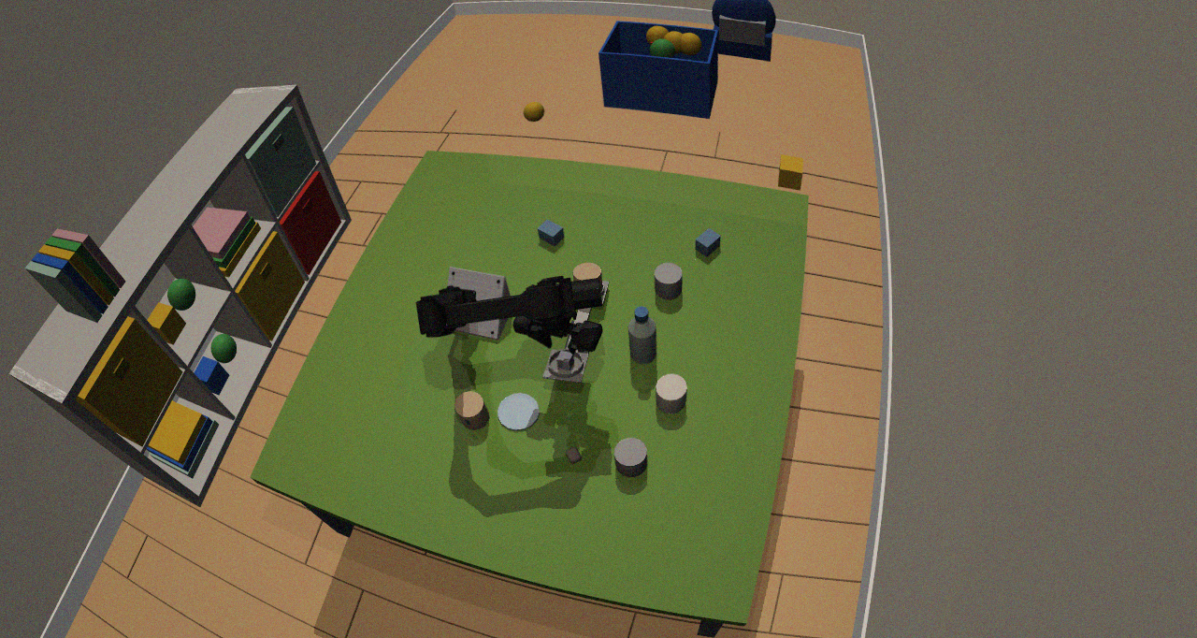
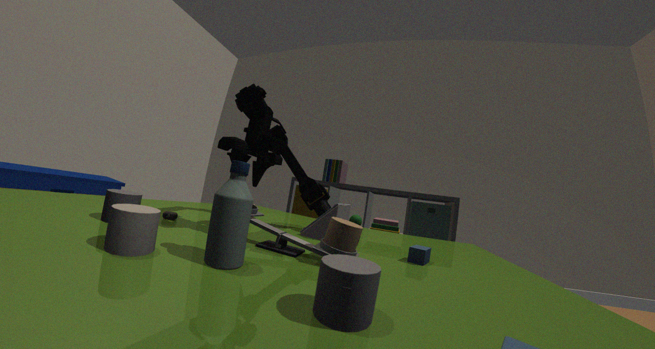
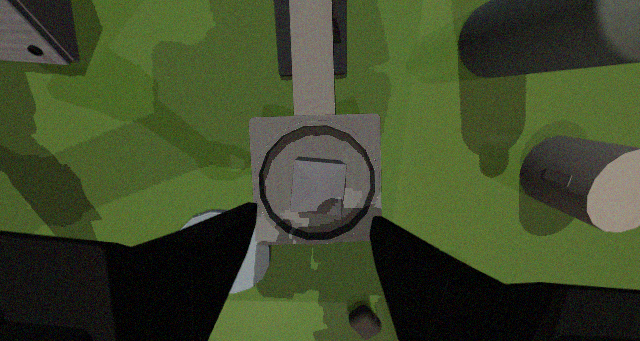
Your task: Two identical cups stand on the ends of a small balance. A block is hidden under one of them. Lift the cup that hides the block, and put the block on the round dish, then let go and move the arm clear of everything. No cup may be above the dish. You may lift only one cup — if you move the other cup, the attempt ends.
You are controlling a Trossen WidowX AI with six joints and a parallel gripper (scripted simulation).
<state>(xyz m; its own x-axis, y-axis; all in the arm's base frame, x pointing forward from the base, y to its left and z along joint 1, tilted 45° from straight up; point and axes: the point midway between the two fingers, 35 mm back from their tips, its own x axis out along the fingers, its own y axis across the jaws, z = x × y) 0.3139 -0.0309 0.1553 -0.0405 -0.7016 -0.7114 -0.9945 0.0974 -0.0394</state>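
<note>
Right now the grey block is 4 cm below my gripper tip. From my gripper tip the other things lie so: pale round dish (13 cm below, 11 cm to the right, 9 cm behind); then balance (12 cm to the left, 9 cm below); then grey bottle (16 cm ahead, 11 cm to the left, 2 cm below).
</note>
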